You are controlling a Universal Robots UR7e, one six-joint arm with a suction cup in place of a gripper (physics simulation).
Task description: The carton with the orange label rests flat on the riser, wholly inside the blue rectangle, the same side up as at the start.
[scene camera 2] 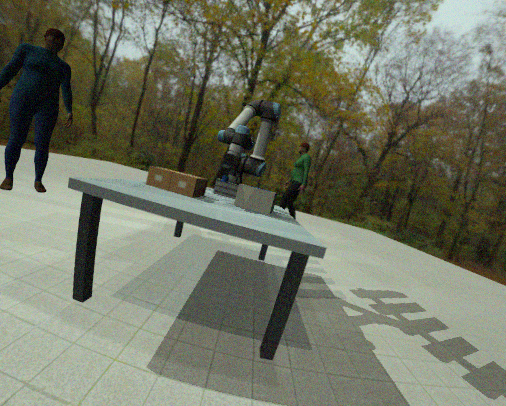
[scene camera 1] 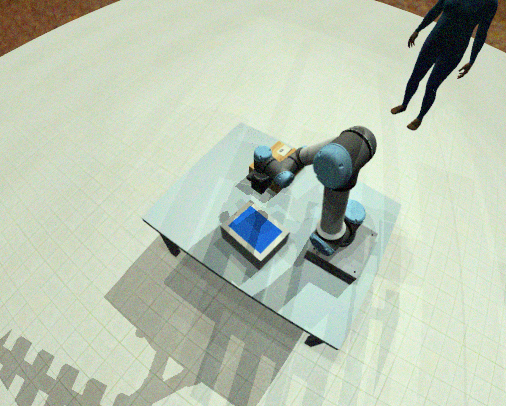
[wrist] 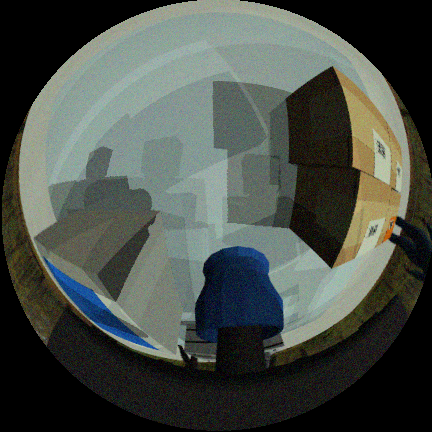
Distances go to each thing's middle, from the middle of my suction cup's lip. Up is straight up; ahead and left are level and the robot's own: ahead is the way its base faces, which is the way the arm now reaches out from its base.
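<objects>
My suction cup: 120 mm past the riser (scene camera 1: 257, 236), 190 mm to the right of it, 60 mm above it.
</objects>
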